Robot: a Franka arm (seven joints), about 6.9 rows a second.
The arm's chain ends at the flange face. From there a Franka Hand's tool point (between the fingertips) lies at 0.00 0.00 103.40 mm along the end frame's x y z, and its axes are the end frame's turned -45 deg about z.
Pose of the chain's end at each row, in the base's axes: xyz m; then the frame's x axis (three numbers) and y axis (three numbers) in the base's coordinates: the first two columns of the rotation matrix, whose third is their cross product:
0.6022 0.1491 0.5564 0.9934 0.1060 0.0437 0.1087 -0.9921 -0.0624
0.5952 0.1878 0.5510 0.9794 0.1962 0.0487 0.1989 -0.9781 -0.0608
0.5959 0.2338 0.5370 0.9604 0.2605 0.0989 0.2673 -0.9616 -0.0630
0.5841 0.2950 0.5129 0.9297 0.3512 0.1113 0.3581 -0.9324 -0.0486
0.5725 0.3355 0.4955 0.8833 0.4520 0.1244 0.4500 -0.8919 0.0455
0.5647 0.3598 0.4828 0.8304 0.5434 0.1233 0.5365 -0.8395 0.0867
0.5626 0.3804 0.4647 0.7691 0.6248 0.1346 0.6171 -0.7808 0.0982
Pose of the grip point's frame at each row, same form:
0.6060 0.1560 0.4533 0.6256 0.7765 0.0750 0.7793 -0.6266 -0.0132
0.5989 0.1950 0.4479 0.5519 0.8304 0.0774 0.8332 -0.5529 -0.0086
0.6040 0.2428 0.4343 0.4901 0.8642 0.1145 0.8681 -0.4958 0.0254
0.5931 0.3038 0.4103 0.4042 0.9076 0.1131 0.9106 -0.4110 0.0443
0.5861 0.3371 0.3930 0.3064 0.9503 0.0558 0.9428 -0.3111 0.1201
0.5803 0.3592 0.3806 0.2078 0.9779 0.0259 0.9665 -0.2094 0.1485
0.5798 0.3812 0.3627 0.1075 0.9939 0.0257 0.9802 -0.1103 0.1646

